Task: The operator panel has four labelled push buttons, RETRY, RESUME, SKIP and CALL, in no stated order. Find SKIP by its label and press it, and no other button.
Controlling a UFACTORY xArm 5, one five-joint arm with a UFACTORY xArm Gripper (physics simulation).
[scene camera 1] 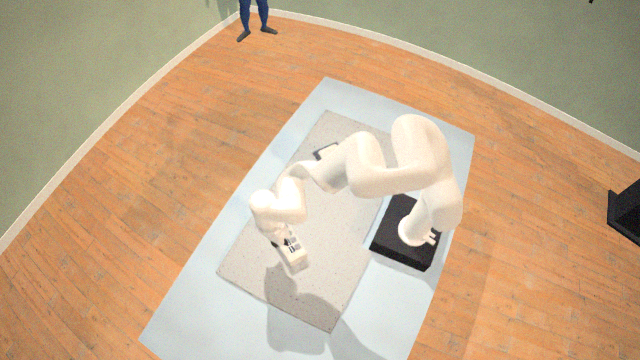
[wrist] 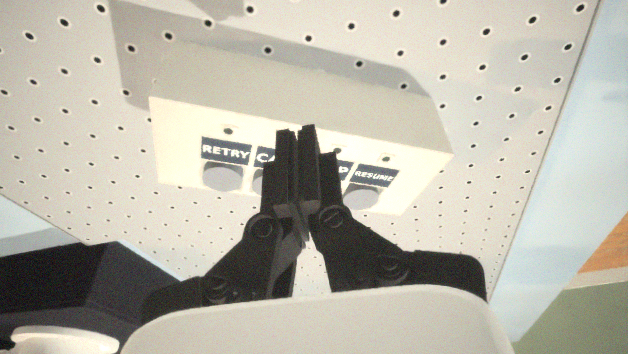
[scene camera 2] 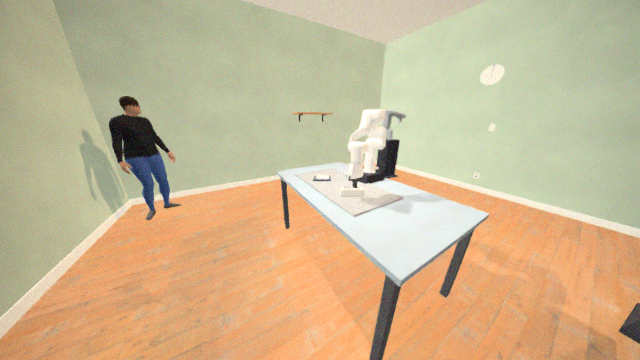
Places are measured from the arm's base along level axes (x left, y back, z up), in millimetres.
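Pixels of known places: gripper, fingertip midpoint: (scene camera 1: 276,243) (wrist: 302,150) (scene camera 2: 354,187); arm's base at its link origin: (scene camera 1: 413,230) (wrist: 69,337) (scene camera 2: 368,171).
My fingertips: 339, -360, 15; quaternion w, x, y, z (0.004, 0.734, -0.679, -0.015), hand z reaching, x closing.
Observation:
Ahead of a thing's pixels: the offset from my fingertips to its top centre, as dx, dy, dz. "*": to the spot under its first point. Level surfaces: height alone.
The cream operator panel {-45, +6, -24} (scene camera 1: 298,261) (scene camera 2: 352,192) (wrist: 175,142) lies on the perforated board. In the wrist view its row reads RETRY, CALL, a label showing a final P, then RESUME. The RETRY button {-45, +54, -24} (wrist: 222,176) and RESUME button {-78, -30, -24} (wrist: 361,198) show grey. The CALL button {-56, +26, -24} (wrist: 258,182) is mostly covered by the fingers. The SKIP label {* -49, -20, -27} (wrist: 344,170) shows its end; its button is hidden behind the fingers. My gripper (scene camera 2: 354,185) (wrist: 302,150) is shut and empty, over the middle of the panel. Whether the tips touch it I cannot tell.
The perforated board {dz -80} (scene camera 1: 340,250) (scene camera 2: 370,202) (wrist: 450,125) lies on the pale blue table {dz -93} (scene camera 1: 200,300) (scene camera 2: 400,245). A dark-framed item with a pale top {-454, -80, -54} (scene camera 1: 327,151) (scene camera 2: 322,177) lies farther along the board. The black robot base (scene camera 1: 395,235) stands beside it. A person (scene camera 2: 140,140) stands off the table.

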